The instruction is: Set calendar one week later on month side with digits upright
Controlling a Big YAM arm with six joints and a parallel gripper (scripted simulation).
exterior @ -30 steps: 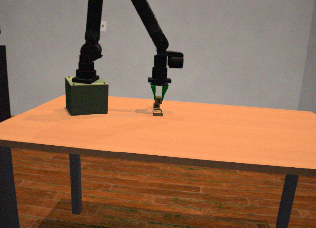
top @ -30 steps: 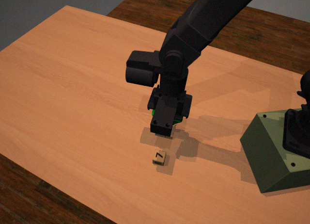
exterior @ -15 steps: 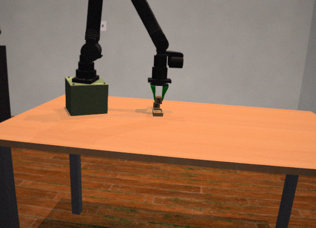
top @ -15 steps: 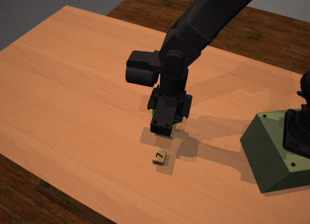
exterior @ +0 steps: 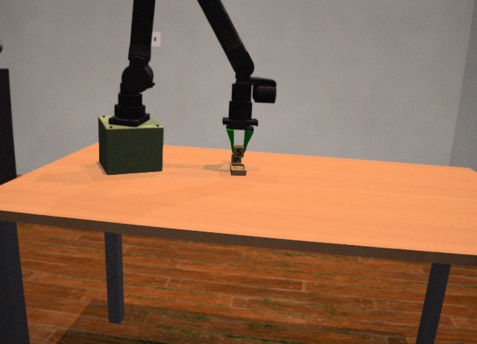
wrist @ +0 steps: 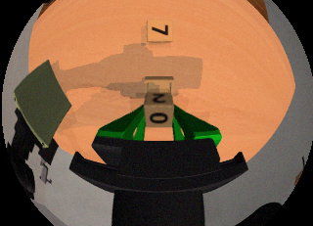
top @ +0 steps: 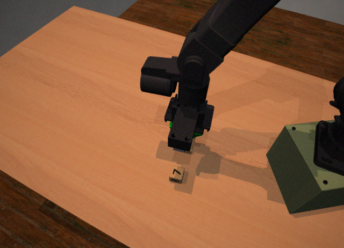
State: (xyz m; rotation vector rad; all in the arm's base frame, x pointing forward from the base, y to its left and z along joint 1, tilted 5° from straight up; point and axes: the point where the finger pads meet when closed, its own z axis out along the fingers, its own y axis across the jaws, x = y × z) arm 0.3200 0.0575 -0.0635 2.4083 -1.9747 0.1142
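The tray is 60 mm below my hand and 20 mm to the right of it.
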